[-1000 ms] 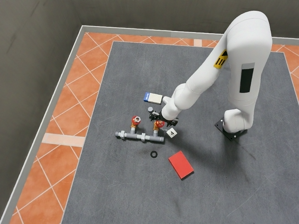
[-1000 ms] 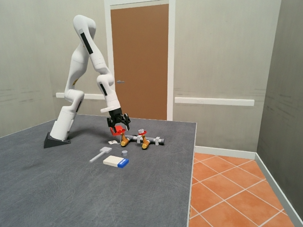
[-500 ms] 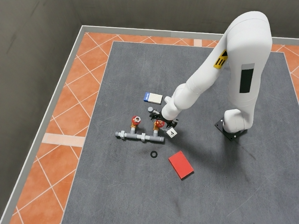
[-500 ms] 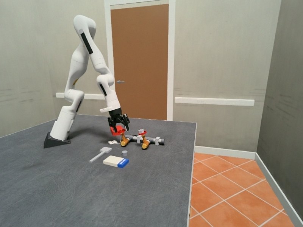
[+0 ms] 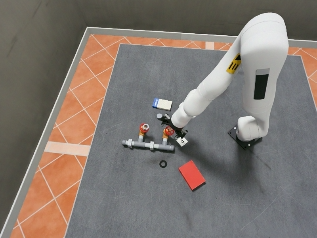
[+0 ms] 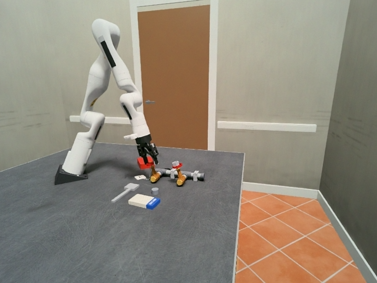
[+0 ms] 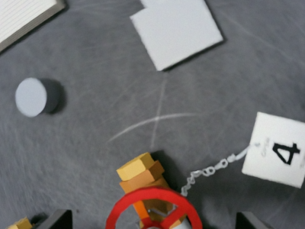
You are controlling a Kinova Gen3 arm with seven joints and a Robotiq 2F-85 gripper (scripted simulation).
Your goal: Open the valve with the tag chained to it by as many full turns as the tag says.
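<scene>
Right now my hand is 90 mm above the white tag, 70 mm past it and 20 mm to the right of it. Round my hand: grey paddle 130 mm to the right, 90 mm below, 60 mm behind; blue box 210 mm to the right, 80 mm below, 50 mm ahead; red block 200 mm to the left, 120 mm behind, 80 mm below.
</scene>
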